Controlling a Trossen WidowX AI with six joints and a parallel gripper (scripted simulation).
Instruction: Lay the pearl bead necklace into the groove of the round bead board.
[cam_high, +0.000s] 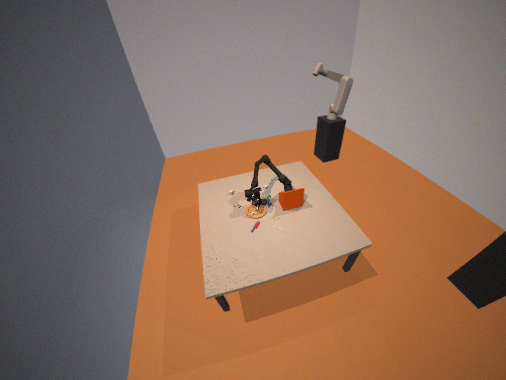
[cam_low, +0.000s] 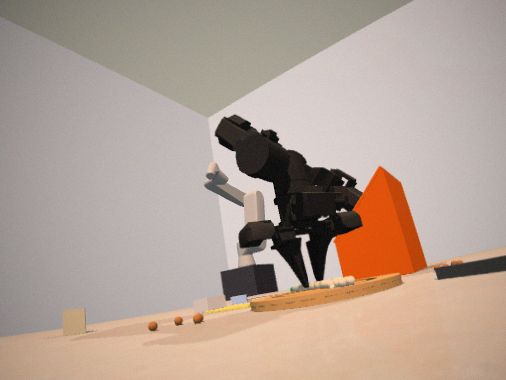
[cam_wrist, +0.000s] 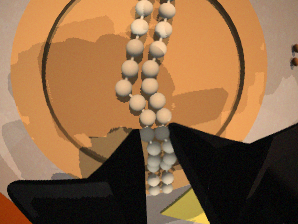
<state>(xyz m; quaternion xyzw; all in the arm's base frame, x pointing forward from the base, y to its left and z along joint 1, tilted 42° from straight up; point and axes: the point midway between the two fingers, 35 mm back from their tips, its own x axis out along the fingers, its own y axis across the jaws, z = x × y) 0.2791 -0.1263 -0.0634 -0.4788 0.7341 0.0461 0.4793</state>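
Right now the round wooden bead board is 3 cm ahead of my gripper tip, 2 cm to the left of it and 1 cm below it. Round my gripper tip: tan cube (19 cm ahead, 30 cm to the right); then yellow flat piece (3 cm behind, 14 cm to the right, 1 cm below); then red-handled tool (8 cm ahead, 20 cm to the left, 1 cm below).
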